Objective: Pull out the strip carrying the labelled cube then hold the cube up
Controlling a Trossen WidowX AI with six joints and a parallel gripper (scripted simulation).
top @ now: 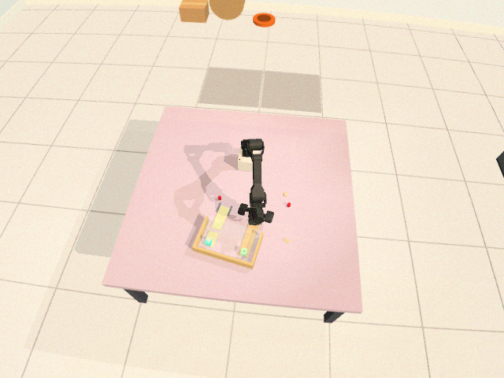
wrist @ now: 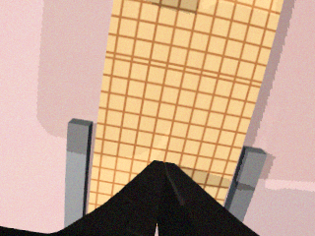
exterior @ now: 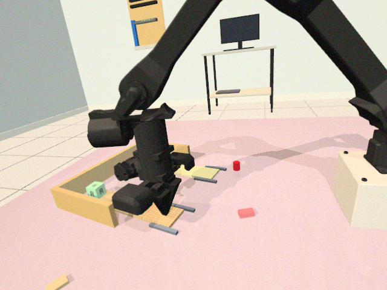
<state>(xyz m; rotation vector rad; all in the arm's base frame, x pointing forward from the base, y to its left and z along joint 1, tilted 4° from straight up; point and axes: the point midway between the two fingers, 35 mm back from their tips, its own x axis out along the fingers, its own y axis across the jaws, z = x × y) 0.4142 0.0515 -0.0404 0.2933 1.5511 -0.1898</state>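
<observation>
Now: gripper tip 90 mm short of the orange gridded strip and 30 mm to the left of it. From my gripper tip the other things lie so: pink block: 160 mm behind, 10 mm to the right.
</observation>
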